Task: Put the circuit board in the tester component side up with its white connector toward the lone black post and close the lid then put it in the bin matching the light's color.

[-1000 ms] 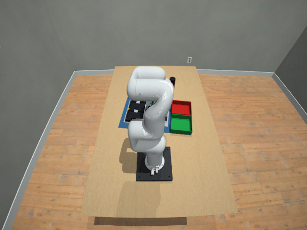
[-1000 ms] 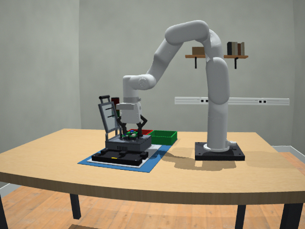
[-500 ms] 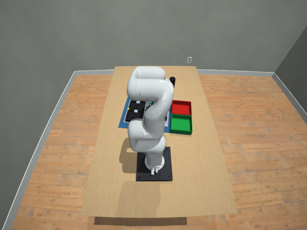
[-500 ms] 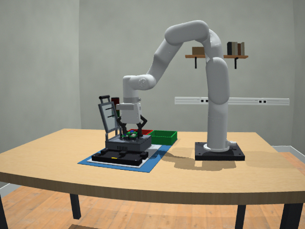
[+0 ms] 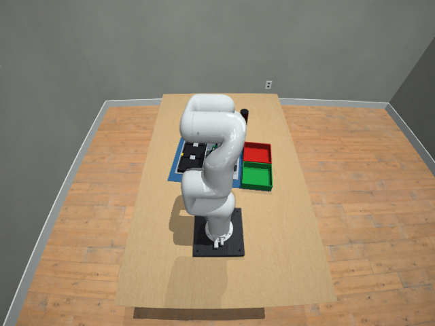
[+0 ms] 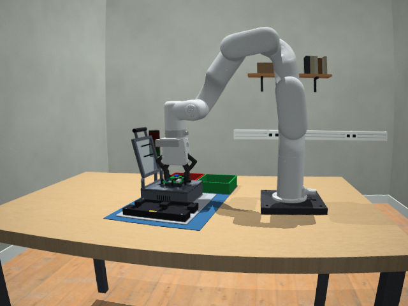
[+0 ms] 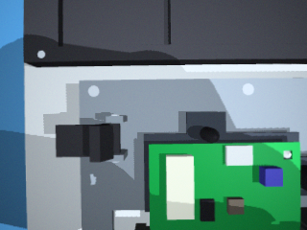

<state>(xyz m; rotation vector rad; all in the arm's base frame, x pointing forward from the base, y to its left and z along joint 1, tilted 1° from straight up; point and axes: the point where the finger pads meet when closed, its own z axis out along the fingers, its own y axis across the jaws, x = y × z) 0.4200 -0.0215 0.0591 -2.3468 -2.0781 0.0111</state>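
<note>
Right now my hand is right at the green circuit board. The rest, counted from my hand: tester lid: 12 cm ahead, 10 cm above, 2 cm to the right; then red bin: 20 cm to the right, 7 cm below, 2 cm ahead; then green bin: 19 cm to the right, 13 cm behind, 7 cm below.
</note>
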